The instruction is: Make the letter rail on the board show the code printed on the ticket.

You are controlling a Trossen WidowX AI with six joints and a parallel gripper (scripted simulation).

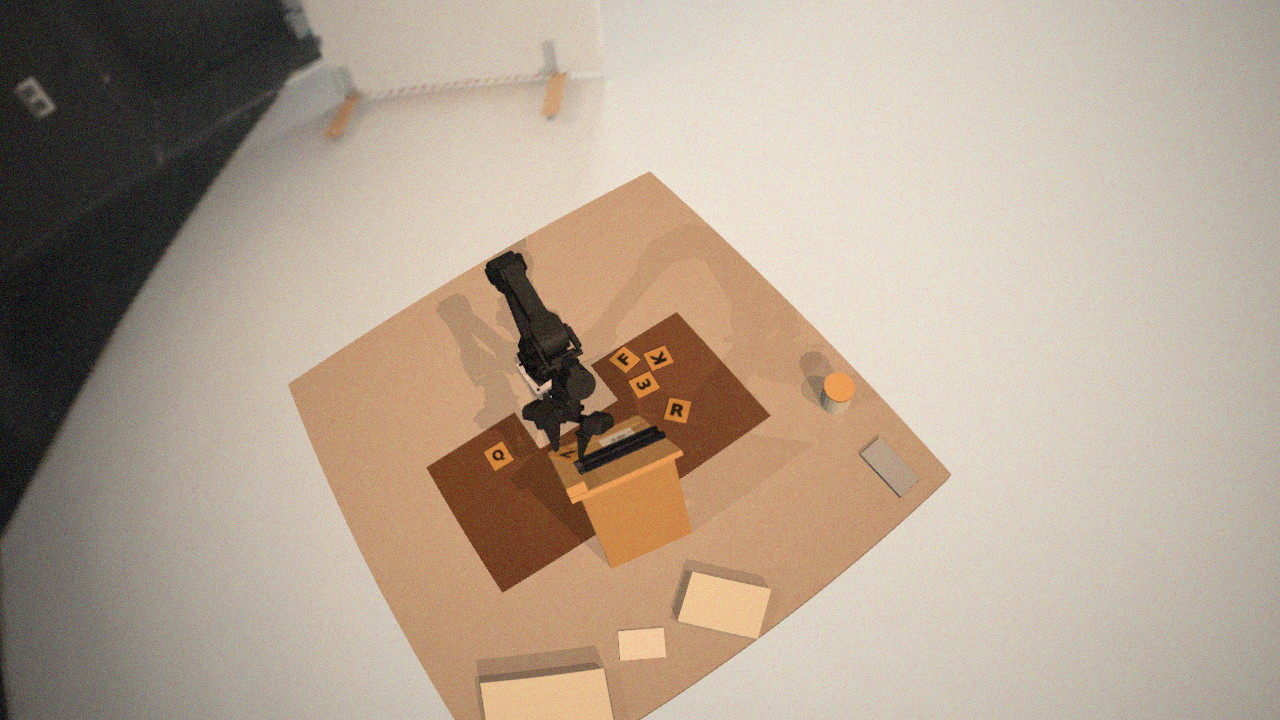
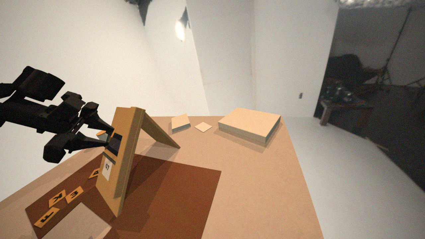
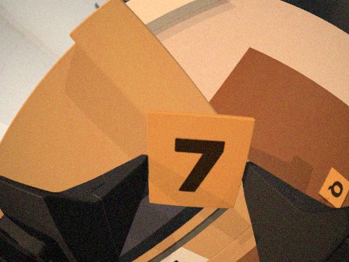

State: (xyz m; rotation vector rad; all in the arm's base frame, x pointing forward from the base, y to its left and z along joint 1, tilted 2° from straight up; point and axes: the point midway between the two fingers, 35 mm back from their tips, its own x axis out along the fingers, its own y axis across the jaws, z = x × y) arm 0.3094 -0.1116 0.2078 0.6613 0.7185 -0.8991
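Now: the white ticket 140 mm below my gripper tip, 130 mm to the left of it and 20 mm behind it. The rest, counted from my gripper tip: large box (410 mm to the right, 380 mm ahead, 200 mm below); small card (370 mm ahead, 220 mm below, 140 mm to the right); grey block (580 mm to the left, 460 mm ahead, 220 mm below).
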